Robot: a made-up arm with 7 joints. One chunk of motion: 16 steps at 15 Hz.
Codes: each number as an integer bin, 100 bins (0 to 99) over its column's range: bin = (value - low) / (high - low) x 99, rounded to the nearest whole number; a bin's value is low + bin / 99 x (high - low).
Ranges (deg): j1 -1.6..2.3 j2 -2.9..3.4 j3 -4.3..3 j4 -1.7..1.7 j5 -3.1..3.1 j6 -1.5..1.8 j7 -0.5..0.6
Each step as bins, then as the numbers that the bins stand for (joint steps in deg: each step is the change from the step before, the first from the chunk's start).
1 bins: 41 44 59 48 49 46 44
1 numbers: 0.015 -0.100 0.051 -0.052 -0.031 0.033 -0.011
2 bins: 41 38 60 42 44 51 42
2 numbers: 0.015 -0.482 0.124 -0.258 -0.344 0.200 -0.033
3 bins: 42 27 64 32 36 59 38
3 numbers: 0.055 -1.182 0.419 -0.601 -0.845 0.467 -0.078
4 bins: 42 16 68 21 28 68 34
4 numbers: 0.055 -1.882 0.714 -0.979 -1.346 0.767 -0.122
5 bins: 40 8 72 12 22 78 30
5 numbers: -0.024 -2.391 1.009 -1.288 -1.722 1.100 -0.167
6 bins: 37 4 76 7 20 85 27
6 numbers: -0.142 -2.645 1.304 -1.460 -1.847 1.333 -0.200
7 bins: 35 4 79 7 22 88 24
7 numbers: -0.221 -2.645 1.525 -1.460 -1.722 1.433 -0.233
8 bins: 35 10 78 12 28 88 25
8 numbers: -0.221 -2.264 1.452 -1.288 -1.346 1.433 -0.222
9 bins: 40 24 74 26 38 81 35
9 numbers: -0.024 -1.373 1.157 -0.807 -0.720 1.200 -0.111
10 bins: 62 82 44 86 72 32 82
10 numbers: 0.842 2.318 -1.056 1.254 1.409 -0.433 0.411
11 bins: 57 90 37 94 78 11 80
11 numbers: 0.645 2.827 -1.572 1.528 1.785 -1.133 0.389
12 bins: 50 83 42 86 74 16 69
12 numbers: 0.370 2.382 -1.203 1.254 1.534 -0.967 0.267
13 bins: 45 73 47 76 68 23 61
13 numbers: 0.173 1.745 -0.834 0.910 1.159 -0.733 0.178
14 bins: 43 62 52 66 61 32 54
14 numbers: 0.094 1.045 -0.466 0.567 0.720 -0.433 0.100
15 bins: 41 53 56 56 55 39 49
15 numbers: 0.015 0.473 -0.171 0.223 0.344 -0.200 0.044
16 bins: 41 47 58 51 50 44 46
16 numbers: 0.015 0.091 -0.023 0.052 0.031 -0.033 0.011
